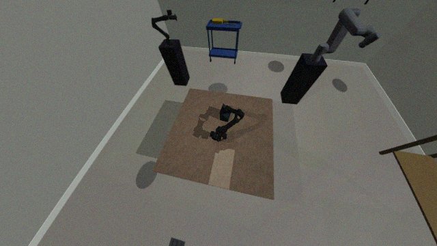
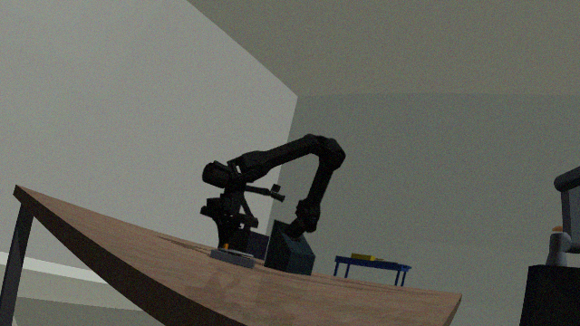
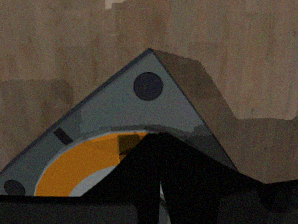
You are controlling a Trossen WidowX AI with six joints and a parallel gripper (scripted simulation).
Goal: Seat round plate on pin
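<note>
Right now my gripper tip is 30 mm past the round orange plate, 20 mm to the right of it and 10 mm above it. From my gripper tip the other things lie so: grey base (50 mm behind, 20 mm to the left, 20 mm below).
</note>
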